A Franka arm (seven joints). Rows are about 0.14 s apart.
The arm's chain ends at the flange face. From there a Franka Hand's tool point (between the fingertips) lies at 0.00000 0.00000 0.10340 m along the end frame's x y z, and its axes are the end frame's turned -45 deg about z.
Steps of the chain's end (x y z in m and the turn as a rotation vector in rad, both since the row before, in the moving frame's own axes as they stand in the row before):
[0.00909 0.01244 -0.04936 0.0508 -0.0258 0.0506]
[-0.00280 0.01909 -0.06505 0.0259 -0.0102 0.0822]
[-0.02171 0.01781 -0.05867 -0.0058 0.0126 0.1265]
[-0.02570 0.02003 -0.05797 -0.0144 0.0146 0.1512]
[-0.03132 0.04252 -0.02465 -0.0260 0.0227 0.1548]
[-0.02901 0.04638 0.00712 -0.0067 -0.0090 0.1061]
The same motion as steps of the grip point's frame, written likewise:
[-0.00040 0.00968 -0.04953 0.0542 0.0177 0.0506]
[-0.01422 0.00893 -0.06509 0.0255 0.0111 0.0822]
[-0.02753 -0.00138 -0.05868 -0.0130 0.0048 0.1265]
[-0.03248 -0.00190 -0.05799 -0.0205 0.0001 0.1512]
[-0.05273 0.01145 -0.02471 -0.0344 -0.0023 0.1548]
[-0.05445 0.01205 0.00711 0.0016 -0.0111 0.1061]

